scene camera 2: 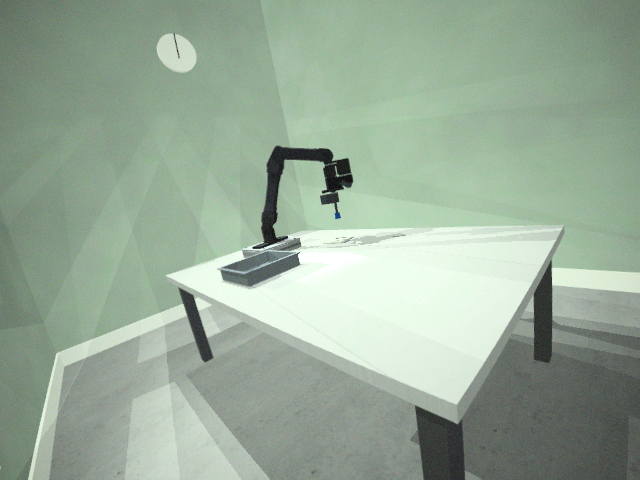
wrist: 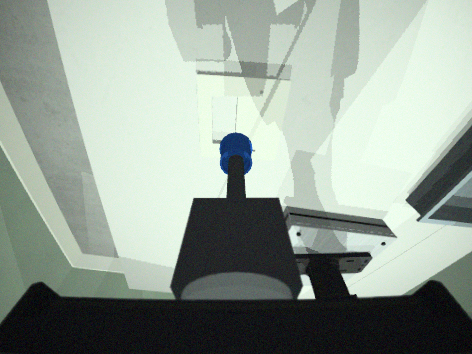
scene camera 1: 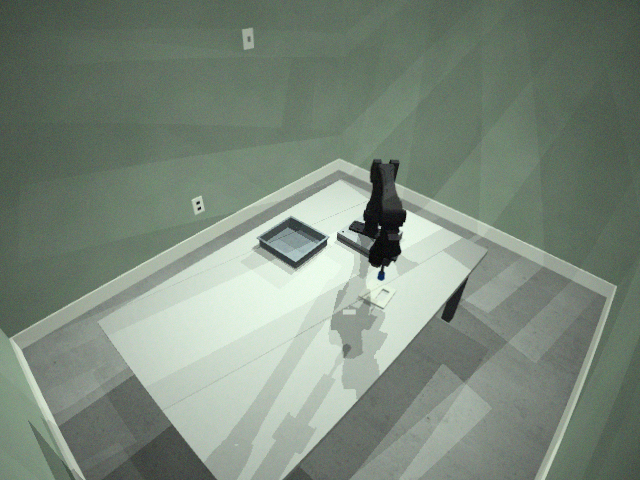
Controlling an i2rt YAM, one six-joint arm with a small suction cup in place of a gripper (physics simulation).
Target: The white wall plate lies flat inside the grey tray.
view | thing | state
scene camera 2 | grey tray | on the table
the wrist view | my suction cup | -
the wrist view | grey tray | -
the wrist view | white wall plate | on the table
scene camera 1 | grey tray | -
